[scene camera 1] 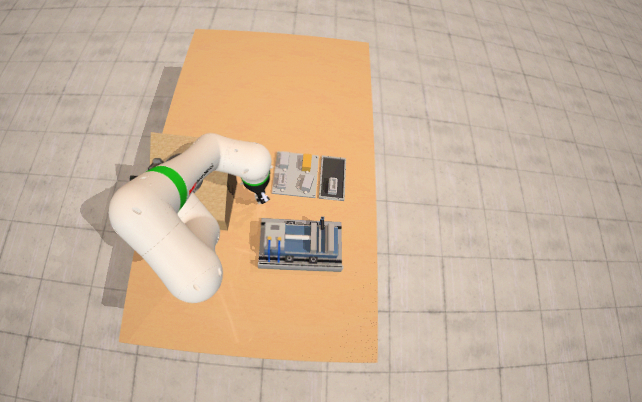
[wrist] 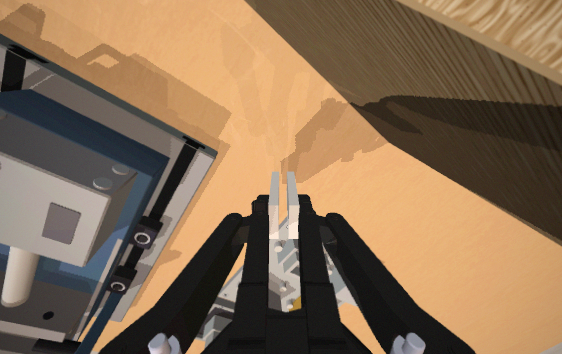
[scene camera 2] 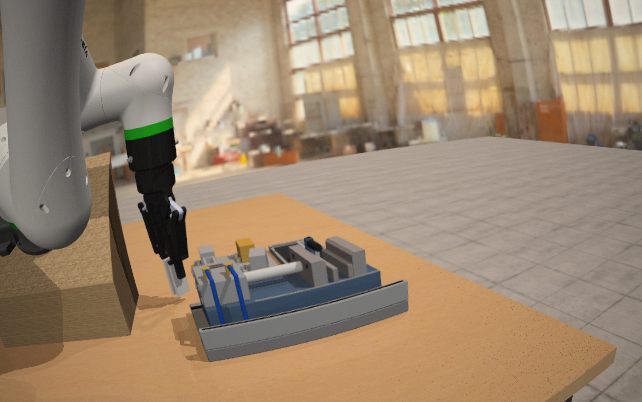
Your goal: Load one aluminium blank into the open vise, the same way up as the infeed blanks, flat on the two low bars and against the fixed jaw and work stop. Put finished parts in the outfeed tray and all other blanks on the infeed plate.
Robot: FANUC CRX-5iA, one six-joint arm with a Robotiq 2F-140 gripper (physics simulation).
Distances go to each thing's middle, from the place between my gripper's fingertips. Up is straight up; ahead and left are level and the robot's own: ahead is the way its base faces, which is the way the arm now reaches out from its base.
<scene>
I see the infeed plate [scene camera 1: 293, 172] 130 mm ahead of my hand, 130 mm to the left of it and 10 mm below it. The rest, counted from my hand: outfeed tray [scene camera 1: 331, 167] (280 mm ahead, 130 mm to the left, 10 mm below).
</scene>
